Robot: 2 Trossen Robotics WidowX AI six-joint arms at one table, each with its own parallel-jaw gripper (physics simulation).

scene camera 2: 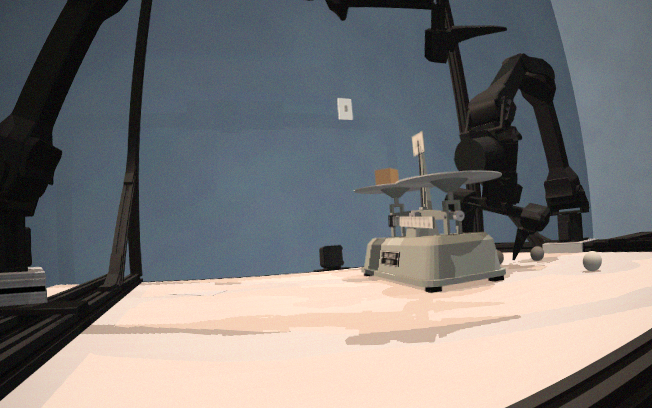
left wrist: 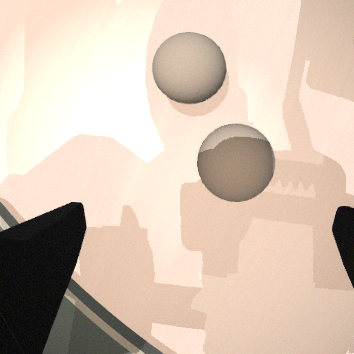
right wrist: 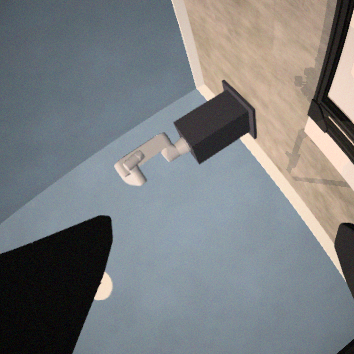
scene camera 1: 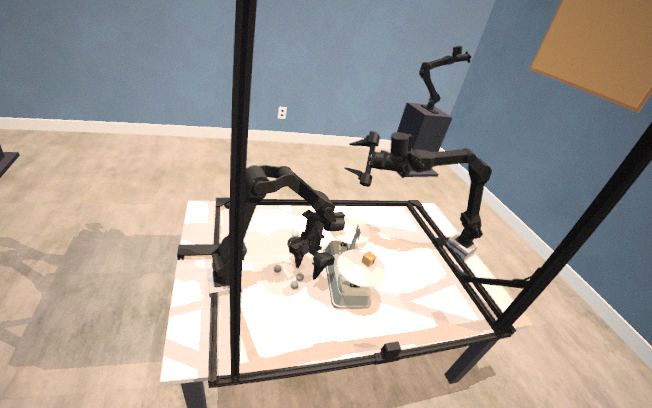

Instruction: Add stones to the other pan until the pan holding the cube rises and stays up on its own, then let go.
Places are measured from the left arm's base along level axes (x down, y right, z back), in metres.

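Pixels of known places: left gripper, fingertip midpoint: (left wrist: 215, 218) (scene camera 1: 305, 273); right gripper, fingertip midpoint: (right wrist: 230, 233) (scene camera 1: 346, 156); left arm's base, origin of the base link: (scene camera 2: 571, 241) (scene camera 1: 223, 278); right arm's base, origin of the base link: (scene camera 1: 464, 241).
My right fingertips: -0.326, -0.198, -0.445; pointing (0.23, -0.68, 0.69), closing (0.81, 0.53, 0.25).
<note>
Ahead of a thing's pixels: the offset from my right fingertips to its top centre, as dx, dy, dz. "pt": to the spot under its first point.
An orange cube @[+0.161, +0.333, +0.029] (scene camera 1: 369, 258) (scene camera 2: 386, 176) sits on one pan @[+0.191, +0.347, +0.056] (scene camera 1: 352, 274) (scene camera 2: 366, 190) of the grey-green balance @[+0.114, +0.255, +0.034] (scene camera 1: 351, 299) (scene camera 2: 440, 257). That pan is the lower one; the other pan @[pt +0.205, +0.123, +0.023] (scene camera 2: 475, 176) is higher, and no stones show on it. Several round grey stones lie on the table left of the balance in scene camera 1, including one stone @[+0.320, +0.183, +0.264] (scene camera 1: 277, 268) (scene camera 2: 537, 253) and a paler stone @[+0.320, +0.020, +0.153] (scene camera 1: 295, 233) (scene camera 2: 592, 261). My left gripper (scene camera 1: 307, 271) (left wrist: 215, 218) is open and low, around a stone @[+0.320, +0.233, +0.199] (left wrist: 236, 163) near another stone @[+0.320, +0.262, +0.226] (left wrist: 189, 68), neither gripped. My right gripper (scene camera 1: 348, 156) (right wrist: 230, 233) is open and empty, high up.
A black frame (scene camera 1: 300, 370) borders the table, with a tall post (scene camera 1: 242, 100) at the left of scene camera 1. A small black box @[pt +0.298, +0.573, +0.044] (scene camera 1: 390, 351) (scene camera 2: 331, 257) sits on the frame's near edge. A dark pedestal (scene camera 1: 425, 125) (right wrist: 212, 125) with another arm stands beyond the table.
</note>
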